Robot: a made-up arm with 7 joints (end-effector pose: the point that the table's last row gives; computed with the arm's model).
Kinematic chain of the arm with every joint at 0, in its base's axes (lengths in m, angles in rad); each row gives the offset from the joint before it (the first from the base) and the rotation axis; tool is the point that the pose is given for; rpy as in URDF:
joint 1: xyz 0 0 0.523 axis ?
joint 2: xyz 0 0 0 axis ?
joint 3: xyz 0 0 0.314 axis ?
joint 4: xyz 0.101 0 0 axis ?
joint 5: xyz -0.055 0 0.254 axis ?
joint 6: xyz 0 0 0 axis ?
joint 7: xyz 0.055 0 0 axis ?
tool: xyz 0 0 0 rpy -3.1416 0 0
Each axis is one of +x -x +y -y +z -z.
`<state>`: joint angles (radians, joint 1 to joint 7).
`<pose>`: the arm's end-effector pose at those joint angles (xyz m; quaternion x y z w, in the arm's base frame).
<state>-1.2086 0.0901 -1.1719 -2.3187 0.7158 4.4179 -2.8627</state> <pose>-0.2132 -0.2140 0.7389 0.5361 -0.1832 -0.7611 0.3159</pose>
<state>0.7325 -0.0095 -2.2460 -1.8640 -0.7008 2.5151 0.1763</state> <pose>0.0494 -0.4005 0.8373 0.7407 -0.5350 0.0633 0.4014</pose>
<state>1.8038 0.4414 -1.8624 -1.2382 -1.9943 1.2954 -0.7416</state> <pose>0.3205 0.1720 1.0009 0.4375 -0.1549 -0.2488 0.8501</pose>
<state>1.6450 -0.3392 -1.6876 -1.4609 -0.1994 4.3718 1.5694</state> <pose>0.3038 -0.1428 0.8983 -0.0440 0.1464 -0.7146 0.6827</pose>
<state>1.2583 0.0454 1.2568 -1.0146 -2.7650 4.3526 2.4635</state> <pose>-0.2032 0.1623 0.9716 0.0304 -0.8794 -0.0969 0.4652</pose>
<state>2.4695 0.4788 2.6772 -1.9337 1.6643 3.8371 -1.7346</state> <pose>-0.0282 -0.2108 0.8998 0.4428 -0.6100 0.4445 0.4841</pose>
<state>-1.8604 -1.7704 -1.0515 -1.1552 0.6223 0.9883 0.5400</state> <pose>-0.1531 0.5595 0.6228 0.1767 -0.4836 0.8514 0.1004</pose>
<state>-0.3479 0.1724 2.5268 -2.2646 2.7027 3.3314 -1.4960</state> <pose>-0.1187 0.2423 0.7222 -0.8233 -0.3935 0.0611 0.4044</pose>
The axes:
joint 1: +z
joint 2: +y
joint 3: +z
joint 4: -y
joint 5: +z
joint 6: -y
joint 7: -z

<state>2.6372 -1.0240 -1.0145 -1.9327 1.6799 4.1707 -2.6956</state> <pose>0.2876 0.1617 0.7941 -0.6919 -0.5468 -0.4394 0.1708</pose>
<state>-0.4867 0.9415 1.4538 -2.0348 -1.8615 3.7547 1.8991</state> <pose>0.3276 0.1904 0.6759 -0.6350 -0.2399 -0.0590 0.7319</pose>
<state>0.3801 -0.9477 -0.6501 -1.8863 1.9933 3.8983 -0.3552</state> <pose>-0.0061 -0.2413 0.8765 -0.0678 0.7733 -0.4473 0.4441</pose>
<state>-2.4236 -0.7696 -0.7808 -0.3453 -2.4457 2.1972 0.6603</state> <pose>0.1719 0.2929 1.0536 -0.6573 -0.1305 -0.6044 0.4309</pose>
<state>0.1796 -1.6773 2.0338 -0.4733 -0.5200 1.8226 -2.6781</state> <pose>-0.6239 0.0487 0.3706 -0.6836 0.0380 0.0572 0.7267</pose>
